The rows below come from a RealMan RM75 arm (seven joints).
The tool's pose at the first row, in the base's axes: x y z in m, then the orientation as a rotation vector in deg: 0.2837, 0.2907, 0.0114, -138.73, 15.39, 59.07
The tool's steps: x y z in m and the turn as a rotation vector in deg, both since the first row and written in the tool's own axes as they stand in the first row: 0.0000, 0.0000, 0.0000, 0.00, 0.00, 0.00; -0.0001, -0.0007, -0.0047, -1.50, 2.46, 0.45; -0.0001, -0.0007, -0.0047, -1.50, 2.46, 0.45; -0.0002, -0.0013, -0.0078, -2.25, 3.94, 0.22; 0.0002, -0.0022, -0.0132, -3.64, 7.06, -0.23
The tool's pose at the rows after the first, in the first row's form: 0.2837, 0.2907, 0.0114, -138.73, 15.39, 59.07; 0.2868, 0.2889, 0.0145, -141.52, 16.11, 56.88; 0.2868, 0.2889, 0.0145, -141.52, 16.11, 56.88; 0.2889, 0.2878, 0.0166, -142.99, 15.99, 55.25; 0.2928, 0.2859, 0.0199, -145.87, 15.84, 51.72
